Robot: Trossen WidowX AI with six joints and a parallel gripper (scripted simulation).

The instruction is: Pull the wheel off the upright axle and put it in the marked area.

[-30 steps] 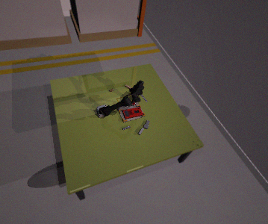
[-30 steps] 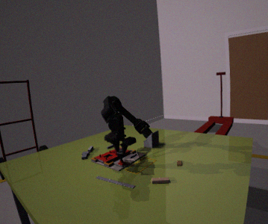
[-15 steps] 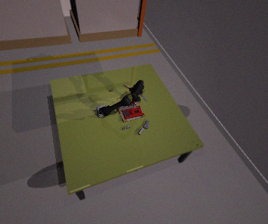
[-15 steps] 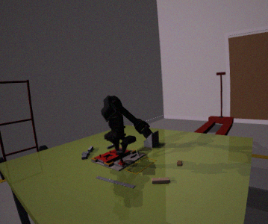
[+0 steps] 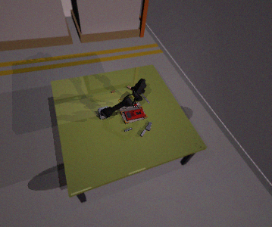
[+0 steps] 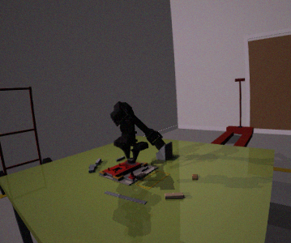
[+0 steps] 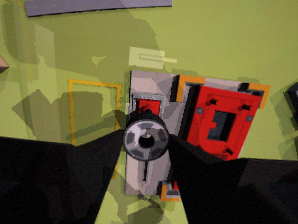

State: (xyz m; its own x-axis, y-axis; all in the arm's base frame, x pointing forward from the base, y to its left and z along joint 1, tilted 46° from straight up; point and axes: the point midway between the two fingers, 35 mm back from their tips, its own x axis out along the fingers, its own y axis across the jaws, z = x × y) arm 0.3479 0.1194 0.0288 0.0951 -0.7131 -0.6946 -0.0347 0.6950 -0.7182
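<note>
Now: gripper tip 7 cm above the axle. From my gripper tip the other things lie so: wheel right at my gripper tip; long grey bar 14 cm ahead, 10 cm below, 9 cm to the left; small brown cube 25 cm to the left, 18 cm behind, 10 cm below.
</note>
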